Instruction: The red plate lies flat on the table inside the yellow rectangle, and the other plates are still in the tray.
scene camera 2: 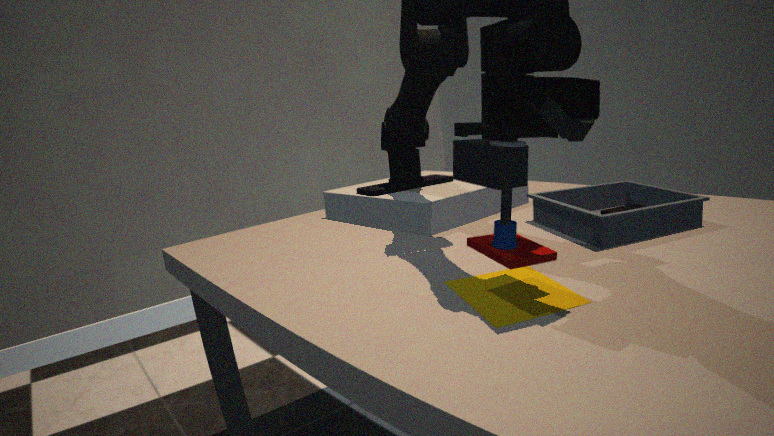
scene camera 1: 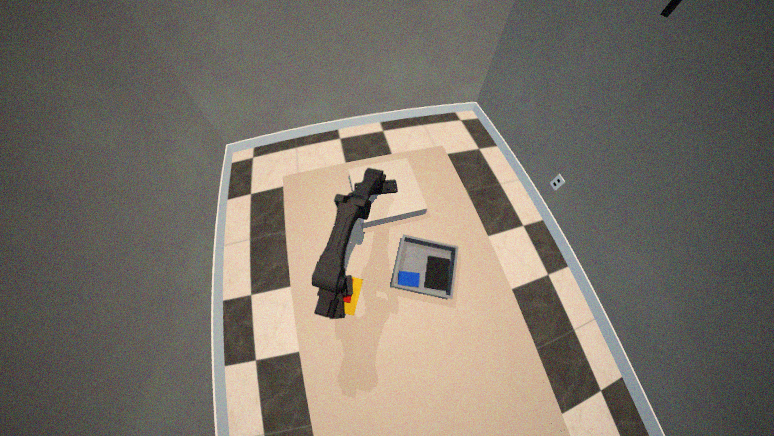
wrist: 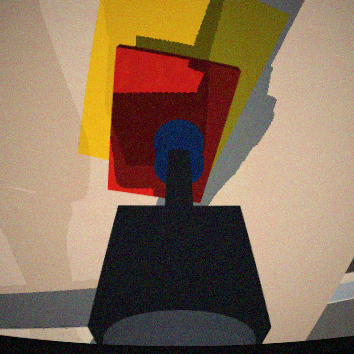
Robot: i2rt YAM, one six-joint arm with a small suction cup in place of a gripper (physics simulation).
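Where they show: hand, tool point: [scene camera 2: 503, 254] [wrist: 178, 133]; arm's base, link origin: [scene camera 2: 406, 186] [scene camera 1: 375, 188].
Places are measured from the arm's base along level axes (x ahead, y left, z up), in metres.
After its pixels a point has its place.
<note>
My suction cup [scene camera 2: 504, 241] [wrist: 178, 136], blue on a dark stem, is on the top face of the red plate [scene camera 1: 347, 298] @[z -0.006, x 0.486, y -0.160 m] [scene camera 2: 519, 255] @[z -0.005, x 0.483, y -0.192 m] [wrist: 150, 77] @[z -0.006, x 0.487, y -0.167 m] and holds it roughly level above the table. The plate's shadow falls on the yellow rectangle [scene camera 1: 354, 297] @[z -0.057, x 0.478, y -0.138 m] [scene camera 2: 563, 296] @[z -0.057, x 0.514, y -0.152 m] [wrist: 95, 120] @[z -0.057, x 0.437, y -0.118 m]. In the wrist view the plate overlaps part of the rectangle and reaches past its edge. In scene camera 1 the arm hides the cup and most of the plate. A blue plate [scene camera 1: 408, 278] @[z -0.045, x 0.428, y 0.091 m] and a black plate [scene camera 1: 437, 272] @[z -0.044, x 0.419, y 0.217 m] lie in the grey tray [scene camera 1: 422, 291] @[z -0.007, x 0.493, y 0.132 m] [scene camera 2: 649, 223] @[z -0.033, x 0.484, y 0.117 m].
The arm's base stands on a pale raised block [scene camera 1: 403, 189] @[z 0.000, x 0.020, y 0.129 m] [scene camera 2: 379, 212] @[z -0.028, x 0.052, y -0.100 m] behind the rectangle. The tray stands to the right of the rectangle in both scene views. The table's edge [scene camera 2: 281, 324] @[z -0.057, x 0.346, y -0.412 m] runs along the left and front in scene camera 2.
</note>
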